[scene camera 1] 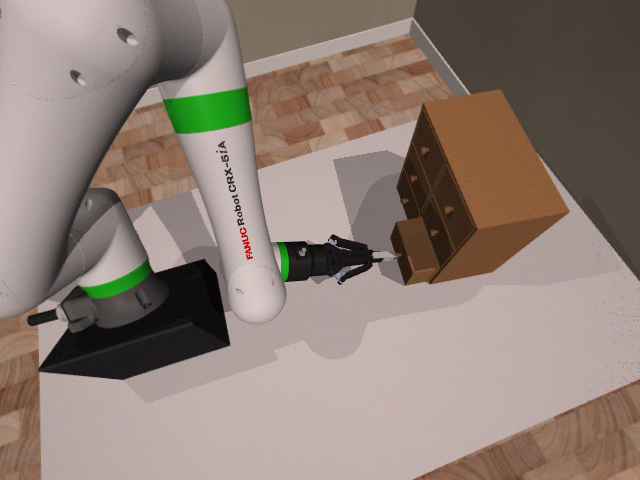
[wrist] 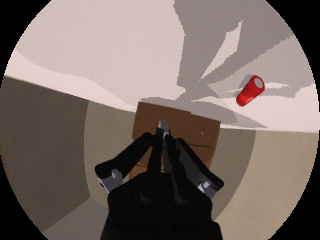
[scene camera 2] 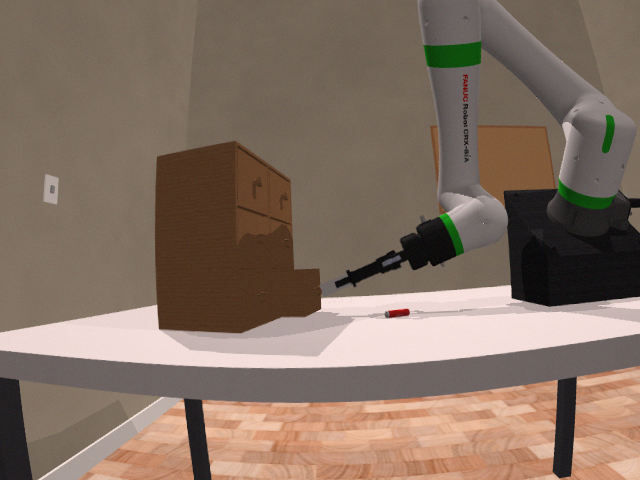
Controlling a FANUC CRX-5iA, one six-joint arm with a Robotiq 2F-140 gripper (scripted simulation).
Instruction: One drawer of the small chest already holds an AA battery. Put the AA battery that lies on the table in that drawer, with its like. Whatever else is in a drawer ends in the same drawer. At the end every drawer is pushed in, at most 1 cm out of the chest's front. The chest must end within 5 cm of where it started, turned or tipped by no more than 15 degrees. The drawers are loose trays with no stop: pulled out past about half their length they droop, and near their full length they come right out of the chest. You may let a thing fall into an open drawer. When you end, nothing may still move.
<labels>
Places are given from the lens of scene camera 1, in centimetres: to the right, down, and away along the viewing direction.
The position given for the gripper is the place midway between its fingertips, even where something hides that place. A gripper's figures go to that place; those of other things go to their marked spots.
gripper [scene camera 1: 392,255]: 19, 4, 91
small wooden chest [scene camera 1: 511,199]: 36, -8, 65
</labels>
